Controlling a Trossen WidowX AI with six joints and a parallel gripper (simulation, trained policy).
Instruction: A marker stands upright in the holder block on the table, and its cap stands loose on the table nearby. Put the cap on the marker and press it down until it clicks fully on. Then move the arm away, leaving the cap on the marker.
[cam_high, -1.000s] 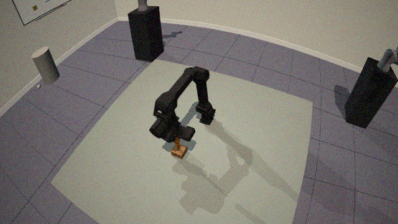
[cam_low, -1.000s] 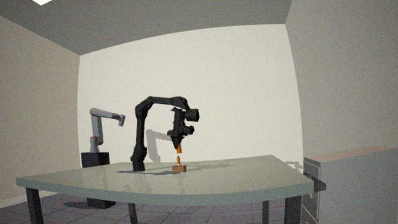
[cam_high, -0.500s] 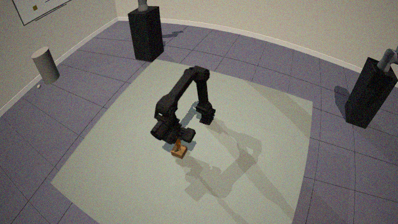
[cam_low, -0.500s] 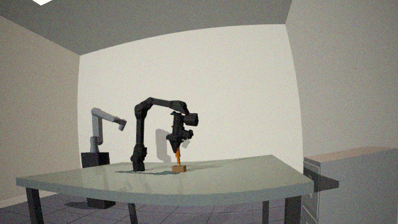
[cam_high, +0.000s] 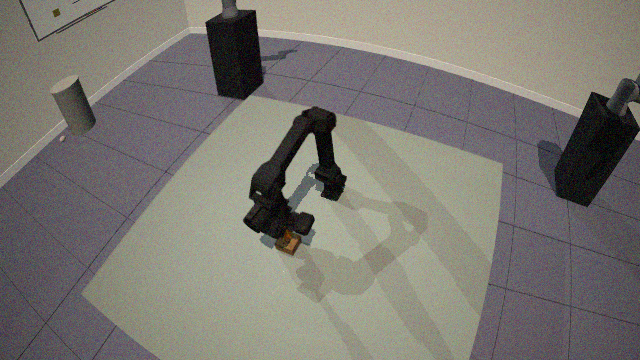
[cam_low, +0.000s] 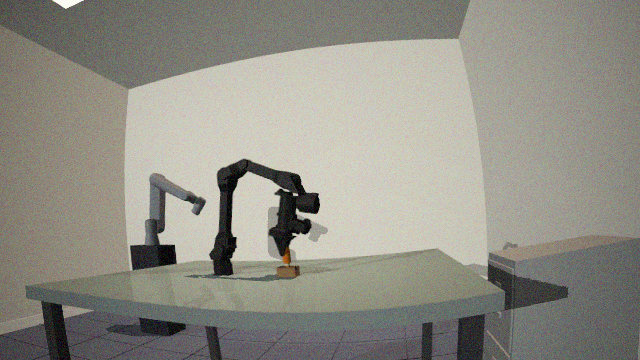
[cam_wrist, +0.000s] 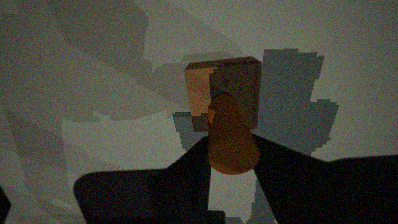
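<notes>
Right now my gripper tip is 6 cm above the wooden holder block and 1 cm short of it. Round my gripper tip: orange cap 1 cm ahead.
</notes>
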